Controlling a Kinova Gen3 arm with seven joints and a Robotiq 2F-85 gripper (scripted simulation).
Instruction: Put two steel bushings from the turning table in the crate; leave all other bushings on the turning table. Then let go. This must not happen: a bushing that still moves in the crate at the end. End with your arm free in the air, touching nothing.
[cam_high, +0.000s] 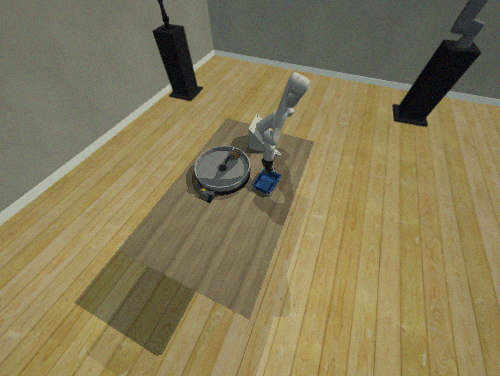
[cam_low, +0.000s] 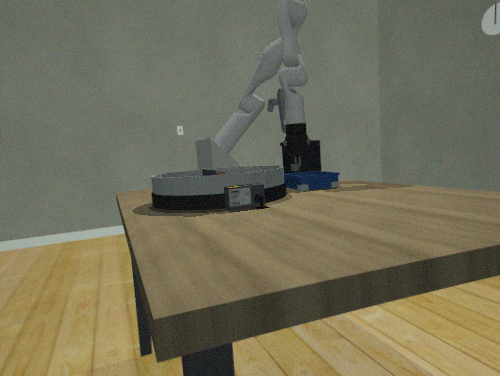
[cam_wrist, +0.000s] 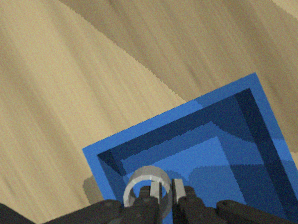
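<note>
Now: the blue crate 7 cm below my hand, 5 cm ahead of it and 1 cm to the left of it. The rest, counted from my hand: grey turning table: 34 cm to the right, 8 cm ahead, 4 cm below.
</note>
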